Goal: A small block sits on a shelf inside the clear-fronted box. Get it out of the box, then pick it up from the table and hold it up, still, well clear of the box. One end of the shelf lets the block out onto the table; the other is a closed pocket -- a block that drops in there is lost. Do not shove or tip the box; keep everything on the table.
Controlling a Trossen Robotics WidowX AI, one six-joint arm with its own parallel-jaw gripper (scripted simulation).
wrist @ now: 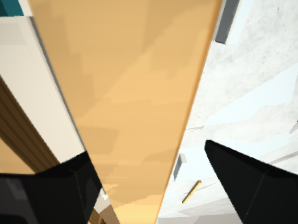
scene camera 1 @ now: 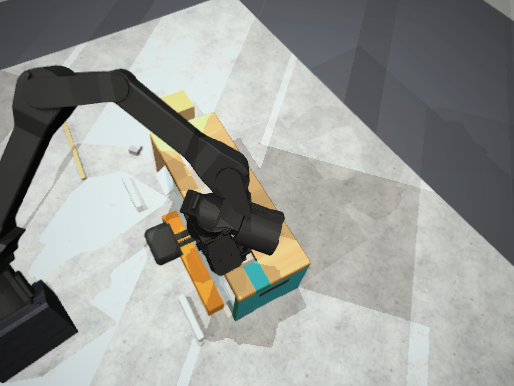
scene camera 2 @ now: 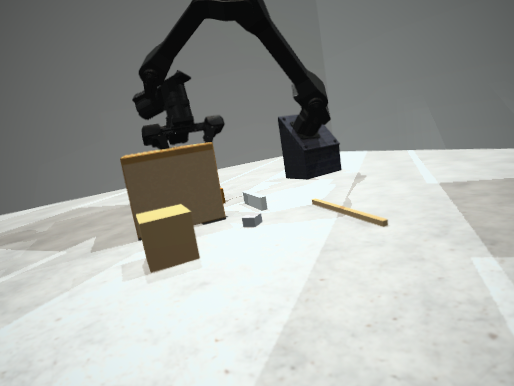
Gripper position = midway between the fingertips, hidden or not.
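You can find my gripper in the wrist view (pixel 160 143). My gripper's there in scene camera 1 (pixel 196 233) as well, and it's also in scene camera 2 (pixel 192 164).
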